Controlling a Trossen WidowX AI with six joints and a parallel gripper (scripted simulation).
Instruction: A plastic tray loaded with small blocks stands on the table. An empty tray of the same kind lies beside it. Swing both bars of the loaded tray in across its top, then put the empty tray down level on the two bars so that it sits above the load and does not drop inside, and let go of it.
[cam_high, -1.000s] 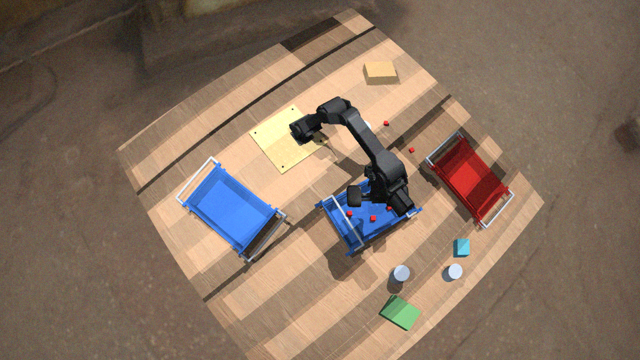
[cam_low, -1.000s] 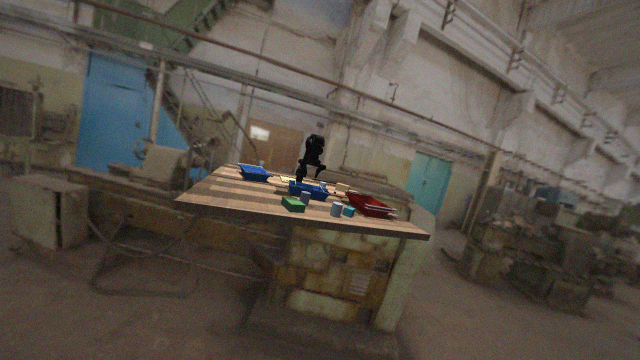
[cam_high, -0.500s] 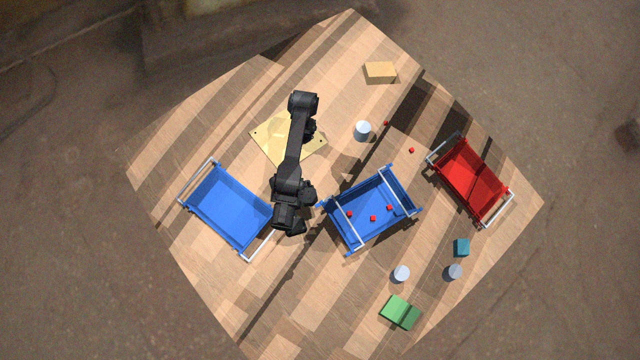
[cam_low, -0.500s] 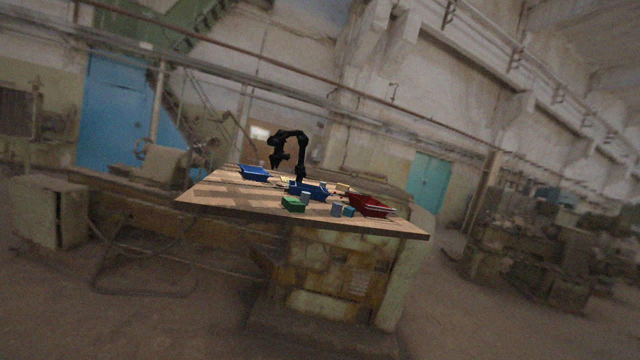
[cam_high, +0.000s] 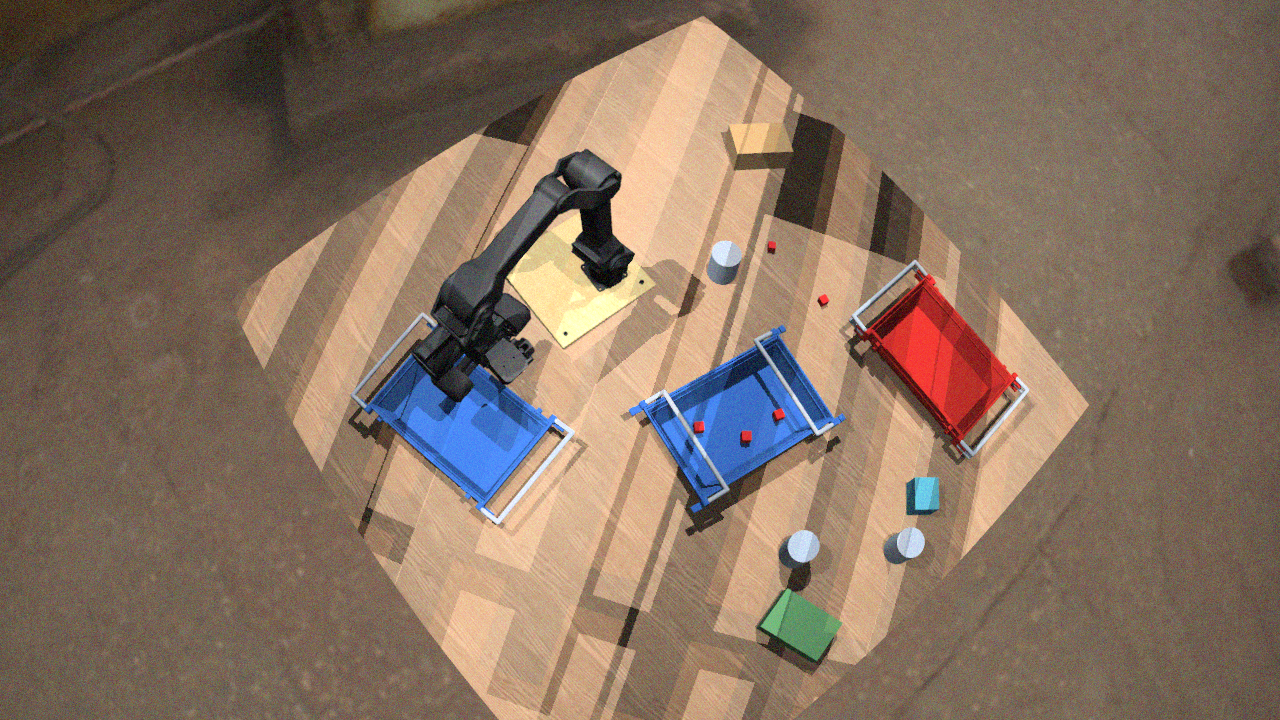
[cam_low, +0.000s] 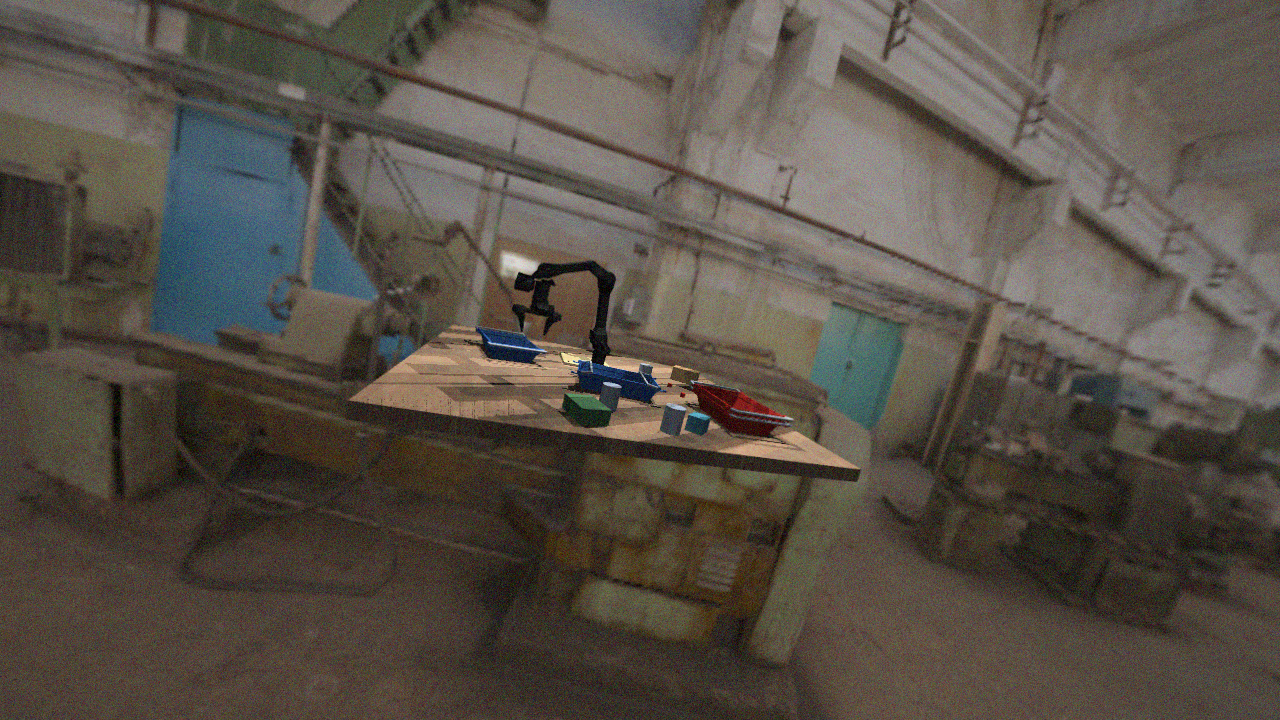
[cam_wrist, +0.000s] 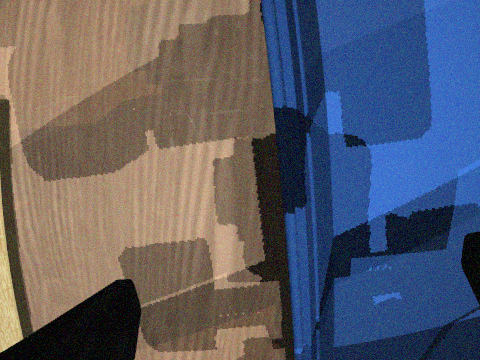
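Right now my gripper tip is 8 cm to the left of the blue tray, 5 cm above it and 3 cm short of it. Round my gripper tip: cyan cube 61 cm ahead, 50 cm to the left, 7 cm below; green block 65 cm ahead, 18 cm to the left, 7 cm below; tan box 72 cm to the left, 14 cm behind, 6 cm below.
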